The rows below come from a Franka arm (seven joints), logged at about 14 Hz.
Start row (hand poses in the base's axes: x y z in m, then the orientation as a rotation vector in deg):
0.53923, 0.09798, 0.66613, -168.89, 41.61, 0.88
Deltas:
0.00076, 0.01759, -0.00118, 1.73, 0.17, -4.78
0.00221, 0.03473, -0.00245, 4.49, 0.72, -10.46
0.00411, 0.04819, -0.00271, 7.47, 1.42, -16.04
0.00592, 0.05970, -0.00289, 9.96, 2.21, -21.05
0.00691, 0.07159, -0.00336, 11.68, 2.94, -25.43
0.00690, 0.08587, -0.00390, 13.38, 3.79, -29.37
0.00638, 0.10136, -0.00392, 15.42, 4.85, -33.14
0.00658, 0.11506, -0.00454, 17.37, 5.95, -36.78
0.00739, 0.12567, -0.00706, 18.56, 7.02, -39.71
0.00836, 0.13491, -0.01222, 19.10, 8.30, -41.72
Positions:
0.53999, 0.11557, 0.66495, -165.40, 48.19, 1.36
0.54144, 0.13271, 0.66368, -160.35, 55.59, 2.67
0.54334, 0.14617, 0.66342, -154.86, 62.46, 4.22
0.54515, 0.15768, 0.66324, -149.88, 68.41, 5.74
0.54614, 0.16957, 0.66277, -145.76, 73.59, 6.94
0.54613, 0.18385, 0.66223, -141.79, 78.04, 8.31
0.54561, 0.19934, 0.66221, -137.53, 82.01, 10.05
0.54581, 0.21304, 0.66159, -133.33, 85.71, 11.78
0.54662, 0.22365, 0.65907, -130.21, 88.78, 13.28
0.54759, 0.23289, 0.65391, -128.28, 91.05, 14.96

